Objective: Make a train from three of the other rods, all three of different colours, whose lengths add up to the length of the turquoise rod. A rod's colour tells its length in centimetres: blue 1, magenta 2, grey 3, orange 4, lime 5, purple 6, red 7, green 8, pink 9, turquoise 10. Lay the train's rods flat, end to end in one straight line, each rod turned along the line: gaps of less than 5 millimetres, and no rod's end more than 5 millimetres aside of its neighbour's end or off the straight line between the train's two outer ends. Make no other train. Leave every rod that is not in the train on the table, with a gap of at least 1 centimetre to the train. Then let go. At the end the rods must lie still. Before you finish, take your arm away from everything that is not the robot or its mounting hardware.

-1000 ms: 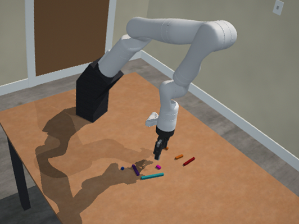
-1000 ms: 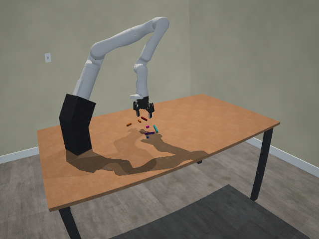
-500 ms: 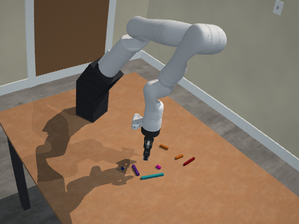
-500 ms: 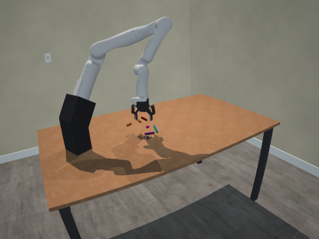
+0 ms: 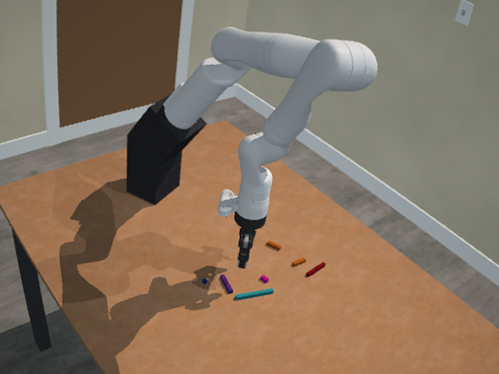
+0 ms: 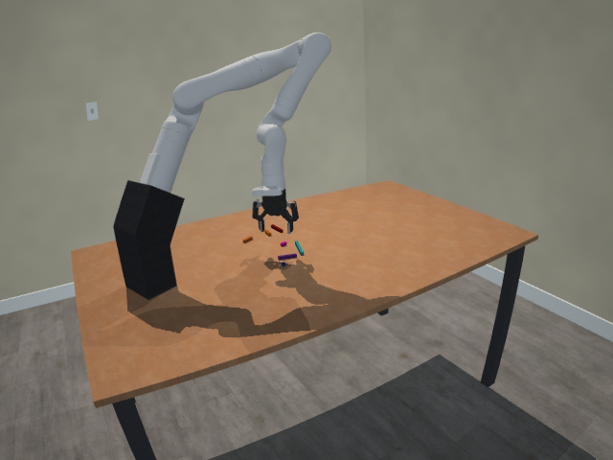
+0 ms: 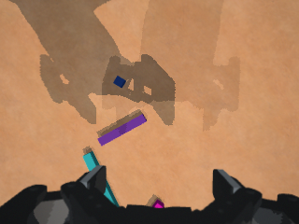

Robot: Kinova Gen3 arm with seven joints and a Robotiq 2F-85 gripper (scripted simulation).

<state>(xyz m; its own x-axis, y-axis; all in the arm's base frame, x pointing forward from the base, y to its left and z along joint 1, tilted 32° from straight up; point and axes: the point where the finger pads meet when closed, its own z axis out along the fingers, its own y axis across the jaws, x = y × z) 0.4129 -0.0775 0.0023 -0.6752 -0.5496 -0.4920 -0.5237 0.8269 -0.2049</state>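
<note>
Right now the blue rod is 40 mm behind my hand, 90 mm to the right of it and 70 mm below it. Also, from my hand: turquoise rod 70 mm ahead, 20 mm to the right, 70 mm below; then magenta rod 50 mm ahead, 40 mm to the left, 70 mm below; then purple rod 50 mm to the right, 70 mm below.
</note>
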